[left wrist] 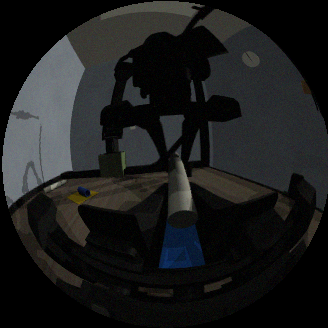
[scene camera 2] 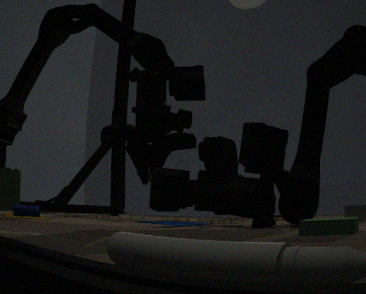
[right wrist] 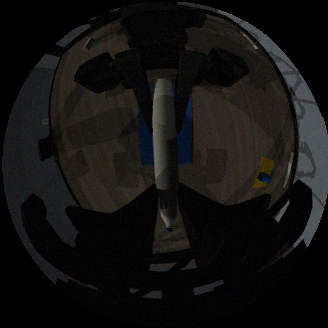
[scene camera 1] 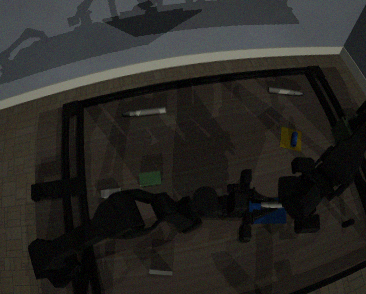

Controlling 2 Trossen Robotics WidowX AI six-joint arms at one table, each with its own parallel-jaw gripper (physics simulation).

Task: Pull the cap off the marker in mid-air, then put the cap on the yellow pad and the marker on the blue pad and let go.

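Where they show: left gripper, between the fingertips: (left wrist: 177, 186) (right wrist: 164, 132) (scene camera 1: 277, 205); right gripper, between the fingertips: (left wrist: 175, 171) (scene camera 2: 149, 184) (right wrist: 166, 187); left arm's base, origin of its link: (scene camera 1: 55, 263); right arm's base, origin of its link: (left wrist: 112, 152) (scene camera 1: 357, 127).
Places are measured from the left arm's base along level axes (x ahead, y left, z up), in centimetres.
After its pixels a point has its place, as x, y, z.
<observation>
The white marker (scene camera 1: 271, 205) @[50.0, -31.7, 2.2] (left wrist: 180, 200) @[49.1, -29.9, 1.9] (right wrist: 165, 150) @[52.2, -34.1, 3.0] is uncapped, blue-tipped and level in the air above the blue pad (scene camera 1: 272, 218) @[50.1, -34.9, -5.3] (scene camera 2: 170, 223) @[51.1, -30.4, -5.3] (left wrist: 182, 252) @[49.2, -30.8, -5.3] (right wrist: 185, 150) @[55.7, -33.7, -5.3]. My left gripper (left wrist: 177, 186) @[51.5, -33.2, 1.2] (right wrist: 164, 132) @[51.5, -33.2, 1.2] is shut on its rear part. My right gripper (left wrist: 175, 171) @[54.5, -37.1, 1.5] (right wrist: 166, 187) @[54.5, -37.1, 1.5] comes from above and is shut on the marker near its tip end. The blue cap (scene camera 1: 294, 139) @[74.8, -26.6, -3.6] (scene camera 2: 26, 210) @[75.2, -25.6, -4.3] (left wrist: 83, 191) @[73.5, -26.5, -3.9] (right wrist: 264, 177) @[73.9, -26.9, -3.5] lies on its side on the yellow pad (scene camera 1: 284, 135) @[74.9, -23.0, -5.3] (left wrist: 75, 198) @[73.9, -23.6, -5.3] (right wrist: 267, 162) @[74.2, -23.1, -5.3]. In scene camera 2 the marker is hidden behind the grippers.
Two other white markers (scene camera 1: 145, 112) @[51.4, 14.9, -3.8] (scene camera 1: 286, 92) @[90.1, -15.1, -4.0] lie at the back. A green block (scene camera 1: 150, 178) @[37.0, -1.3, -3.9] (scene camera 2: 328, 226) @[38.1, 0.4, -4.5] and a small white block (scene camera 1: 110, 192) @[26.2, 4.4, -4.2] lie beside my left arm. A white strip (scene camera 1: 160, 272) @[19.1, -21.2, -3.2] lies at the front. An olive block (scene camera 2: 9, 187) @[85.3, -41.7, -0.4] (left wrist: 112, 164) @[85.8, -41.1, -0.7] stands near my right arm.
</observation>
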